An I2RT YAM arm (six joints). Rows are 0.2 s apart.
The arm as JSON. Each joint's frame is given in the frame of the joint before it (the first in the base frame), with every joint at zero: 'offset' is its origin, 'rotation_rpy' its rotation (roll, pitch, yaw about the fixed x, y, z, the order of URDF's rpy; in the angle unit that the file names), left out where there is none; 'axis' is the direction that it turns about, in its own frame. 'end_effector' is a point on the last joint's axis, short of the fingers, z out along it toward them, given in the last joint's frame.
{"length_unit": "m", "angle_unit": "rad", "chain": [
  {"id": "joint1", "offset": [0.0, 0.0, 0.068], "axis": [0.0, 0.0, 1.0]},
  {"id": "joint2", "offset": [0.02, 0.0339, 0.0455], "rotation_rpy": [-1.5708, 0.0, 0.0], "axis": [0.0, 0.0, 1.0]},
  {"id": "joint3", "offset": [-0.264, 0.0, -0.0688], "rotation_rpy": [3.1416, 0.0, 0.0], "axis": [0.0, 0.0, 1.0]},
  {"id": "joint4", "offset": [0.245, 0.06, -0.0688], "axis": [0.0, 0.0, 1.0]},
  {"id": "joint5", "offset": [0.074, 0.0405, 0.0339], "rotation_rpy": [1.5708, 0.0, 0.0], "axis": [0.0, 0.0, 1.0]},
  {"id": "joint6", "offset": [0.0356, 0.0, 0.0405], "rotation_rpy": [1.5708, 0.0, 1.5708], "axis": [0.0, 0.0, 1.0]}
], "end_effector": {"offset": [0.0, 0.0, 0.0], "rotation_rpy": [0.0, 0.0, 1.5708]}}
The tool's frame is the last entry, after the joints.
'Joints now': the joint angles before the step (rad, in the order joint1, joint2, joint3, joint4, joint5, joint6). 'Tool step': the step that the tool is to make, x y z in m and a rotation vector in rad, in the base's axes. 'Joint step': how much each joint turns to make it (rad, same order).
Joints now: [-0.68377 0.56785 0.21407 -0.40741 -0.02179 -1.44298]
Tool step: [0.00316 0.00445 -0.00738 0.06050 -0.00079 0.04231]
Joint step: [0.03120 0.02779 -0.01529 0.00734 -0.04162 0.02635]
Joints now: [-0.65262 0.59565 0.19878 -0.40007 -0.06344 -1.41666]
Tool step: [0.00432 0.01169 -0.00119 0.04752 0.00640 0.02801]
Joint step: [0.10357 -0.00708 0.00303 -0.03829 0.02624 0.07937]
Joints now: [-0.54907 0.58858 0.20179 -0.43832 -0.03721 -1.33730]
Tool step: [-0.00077 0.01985 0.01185 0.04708 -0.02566 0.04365]
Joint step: [0.15636 -0.09253 0.03686 -0.12567 0.03732 0.11909]
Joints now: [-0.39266 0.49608 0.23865 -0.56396 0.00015 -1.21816]
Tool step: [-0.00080 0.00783 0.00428 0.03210 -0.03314 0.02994]
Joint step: [0.05908 -0.04139 0.00816 -0.02973 -0.01025 0.04989]
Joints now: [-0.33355 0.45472 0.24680 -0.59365 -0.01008 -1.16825]
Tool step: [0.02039 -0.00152 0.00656 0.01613 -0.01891 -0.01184]
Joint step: [0.04711 0.14683 0.03619 0.12356 0.02619 0.05688]
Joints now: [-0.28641 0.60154 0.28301 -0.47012 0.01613 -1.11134]
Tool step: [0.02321 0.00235 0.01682 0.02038 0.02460 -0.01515]
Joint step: [0.06896 0.15499 0.10466 0.01857 0.04853 0.07008]
